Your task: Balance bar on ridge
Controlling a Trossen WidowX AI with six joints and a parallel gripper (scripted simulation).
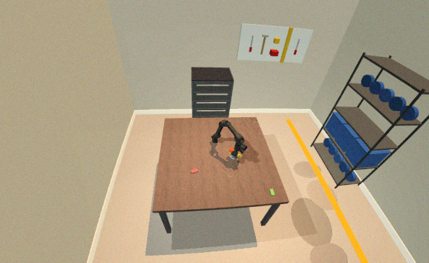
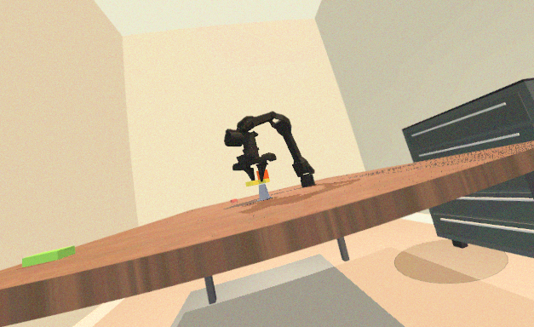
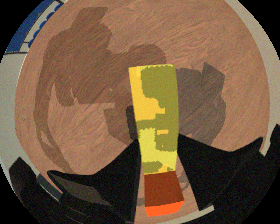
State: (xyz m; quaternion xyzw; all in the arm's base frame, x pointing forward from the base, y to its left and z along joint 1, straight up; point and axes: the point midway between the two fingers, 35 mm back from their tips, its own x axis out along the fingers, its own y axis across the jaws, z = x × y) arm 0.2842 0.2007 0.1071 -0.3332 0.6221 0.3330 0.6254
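My gripper tip is 3 cm to the left of the flat yellow bar, 2 cm below it and 2 cm past it. Round my gripper tip: green block 46 cm ahead, 30 cm to the left, 6 cm below; then red block 46 cm to the right, 15 cm ahead, 6 cm below.
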